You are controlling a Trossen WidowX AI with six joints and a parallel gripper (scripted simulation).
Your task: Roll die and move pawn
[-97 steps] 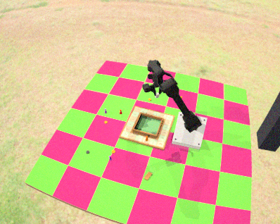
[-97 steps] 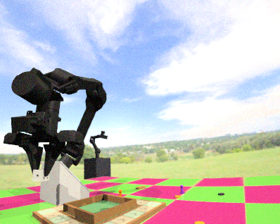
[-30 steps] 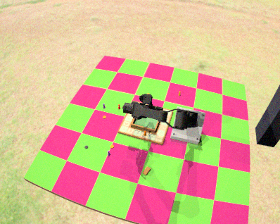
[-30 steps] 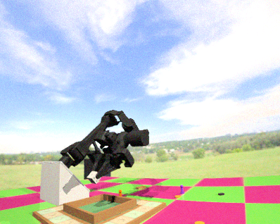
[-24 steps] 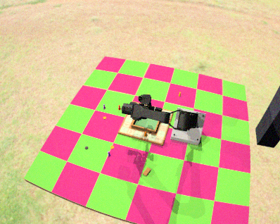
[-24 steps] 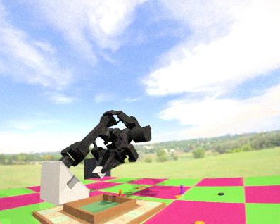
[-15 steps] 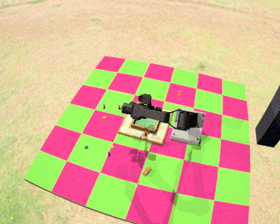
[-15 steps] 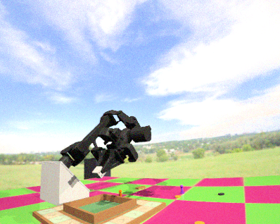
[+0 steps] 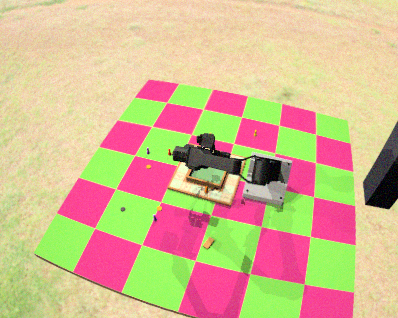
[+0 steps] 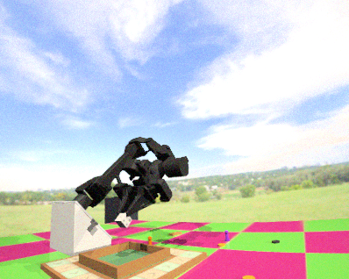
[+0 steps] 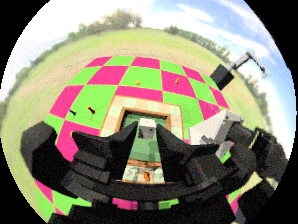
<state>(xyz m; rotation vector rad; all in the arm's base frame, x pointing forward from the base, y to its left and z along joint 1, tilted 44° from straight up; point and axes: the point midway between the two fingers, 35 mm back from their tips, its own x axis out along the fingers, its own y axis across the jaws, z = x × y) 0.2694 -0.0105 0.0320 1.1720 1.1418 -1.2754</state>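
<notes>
Right now the white die is 10 mm below my gripper tip. Round my gripper tip: red pawn 210 mm ahead, 60 mm to the right, 110 mm below; then orange pawn 20 mm behind, 110 mm to the left, 90 mm below; then green dice tray 110 mm below.
</notes>
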